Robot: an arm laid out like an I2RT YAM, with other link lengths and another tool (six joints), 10 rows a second.
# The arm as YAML. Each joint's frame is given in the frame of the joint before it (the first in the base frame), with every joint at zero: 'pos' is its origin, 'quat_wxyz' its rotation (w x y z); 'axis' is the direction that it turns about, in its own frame. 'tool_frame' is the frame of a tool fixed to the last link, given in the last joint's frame.
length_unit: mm
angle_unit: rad
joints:
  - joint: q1
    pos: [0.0, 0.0, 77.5]
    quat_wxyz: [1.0, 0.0, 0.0, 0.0]
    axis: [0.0, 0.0, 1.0]
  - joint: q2
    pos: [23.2, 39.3, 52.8]
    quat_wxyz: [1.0, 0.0, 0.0, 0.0]
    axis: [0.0, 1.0, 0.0]
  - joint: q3
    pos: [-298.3, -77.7, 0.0]
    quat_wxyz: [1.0, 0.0, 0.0, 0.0]
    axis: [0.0, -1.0, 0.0]
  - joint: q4
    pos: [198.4, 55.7, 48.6]
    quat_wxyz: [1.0, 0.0, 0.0, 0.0]
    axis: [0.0, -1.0, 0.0]
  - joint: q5
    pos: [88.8, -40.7, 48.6]
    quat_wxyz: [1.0, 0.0, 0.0, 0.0]
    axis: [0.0, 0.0, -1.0]
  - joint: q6
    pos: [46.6, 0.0, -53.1]
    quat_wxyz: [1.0, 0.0, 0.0, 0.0]
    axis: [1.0, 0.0, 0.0]
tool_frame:
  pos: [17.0, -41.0, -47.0]
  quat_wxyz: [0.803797, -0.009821, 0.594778, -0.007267]
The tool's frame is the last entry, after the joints.
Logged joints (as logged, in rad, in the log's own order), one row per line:
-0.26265 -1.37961 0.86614 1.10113 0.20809 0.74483
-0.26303 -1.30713 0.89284 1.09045 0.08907 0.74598
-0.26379 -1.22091 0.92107 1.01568 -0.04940 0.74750
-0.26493 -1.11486 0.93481 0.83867 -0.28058 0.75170
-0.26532 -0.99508 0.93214 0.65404 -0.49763 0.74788
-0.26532 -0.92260 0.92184 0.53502 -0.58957 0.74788
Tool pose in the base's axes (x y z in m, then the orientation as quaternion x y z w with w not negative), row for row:
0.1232 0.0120 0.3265 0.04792 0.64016 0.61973 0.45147
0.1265 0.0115 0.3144 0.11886 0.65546 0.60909 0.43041
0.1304 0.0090 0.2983 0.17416 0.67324 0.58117 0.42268
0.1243 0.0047 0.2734 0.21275 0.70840 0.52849 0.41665
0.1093 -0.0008 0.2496 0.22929 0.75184 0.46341 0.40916
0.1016 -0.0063 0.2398 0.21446 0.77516 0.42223 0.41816
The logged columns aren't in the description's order. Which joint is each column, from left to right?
Columns, left to right: q1, q5, q2, q6, q4, q3.
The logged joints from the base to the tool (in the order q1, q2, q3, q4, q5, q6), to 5 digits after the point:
-0.26265 0.86614 0.74483 0.20809 -1.37961 1.10113
-0.26303 0.89284 0.74598 0.08907 -1.30713 1.09045
-0.26379 0.92107 0.74750 -0.04940 -1.22091 1.01568
-0.26493 0.93481 0.75170 -0.28058 -1.11486 0.83867
-0.26532 0.93214 0.74788 -0.49763 -0.99508 0.65404
-0.26532 0.92184 0.74788 -0.58957 -0.92260 0.53502

